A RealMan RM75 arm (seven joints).
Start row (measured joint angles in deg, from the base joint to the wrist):
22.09, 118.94, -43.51, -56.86, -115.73, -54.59, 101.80
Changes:
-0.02, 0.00, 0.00, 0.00, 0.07, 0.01, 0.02
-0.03, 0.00, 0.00, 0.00, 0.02, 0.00, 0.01
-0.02, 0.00, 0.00, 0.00, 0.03, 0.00, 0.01
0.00, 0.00, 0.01, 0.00, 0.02, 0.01, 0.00
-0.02, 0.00, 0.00, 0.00, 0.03, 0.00, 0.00
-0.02, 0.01, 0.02, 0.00, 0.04, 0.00, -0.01
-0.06, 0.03, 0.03, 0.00, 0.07, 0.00, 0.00
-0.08, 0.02, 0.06, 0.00, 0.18, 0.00, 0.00
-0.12, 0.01, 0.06, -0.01, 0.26, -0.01, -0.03
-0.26, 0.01, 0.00, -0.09, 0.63, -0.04, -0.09
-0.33, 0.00, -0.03, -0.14, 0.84, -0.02, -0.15
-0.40, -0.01, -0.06, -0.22, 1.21, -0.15, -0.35
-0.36, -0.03, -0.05, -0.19, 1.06, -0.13, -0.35
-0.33, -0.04, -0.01, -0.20, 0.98, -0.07, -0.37
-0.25, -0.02, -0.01, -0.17, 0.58, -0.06, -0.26
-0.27, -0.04, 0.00, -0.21, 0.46, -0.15, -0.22
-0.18, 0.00, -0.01, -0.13, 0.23, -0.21, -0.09
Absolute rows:
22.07, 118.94, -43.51, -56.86, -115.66, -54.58, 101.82
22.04, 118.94, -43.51, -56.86, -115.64, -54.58, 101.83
22.02, 118.94, -43.51, -56.86, -115.61, -54.58, 101.84
22.02, 118.94, -43.50, -56.86, -115.59, -54.57, 101.84
22.00, 118.94, -43.50, -56.86, -115.56, -54.57, 101.84
21.98, 118.95, -43.48, -56.86, -115.52, -54.57, 101.83
21.92, 118.98, -43.45, -56.86, -115.45, -54.57, 101.83
21.84, 119.00, -43.39, -56.86, -115.27, -54.57, 101.83
21.72, 119.01, -43.33, -56.87, -115.01, -54.58, 101.80
21.46, 119.02, -43.33, -56.96, -114.38, -54.62, 101.71
21.13, 119.02, -43.36, -57.10, -113.54, -54.64, 101.56
20.73, 119.01, -43.42, -57.32, -112.33, -54.79, 101.21
20.37, 118.98, -43.47, -57.51, -111.27, -54.92, 100.86
20.04, 118.94, -43.48, -57.71, -110.29, -54.99, 100.49
19.79, 118.92, -43.49, -57.88, -109.71, -55.05, 100.23
19.52, 118.88, -43.49, -58.09, -109.25, -55.20, 100.01
19.34, 118.88, -43.50, -58.22, -109.02, -55.41, 99.92

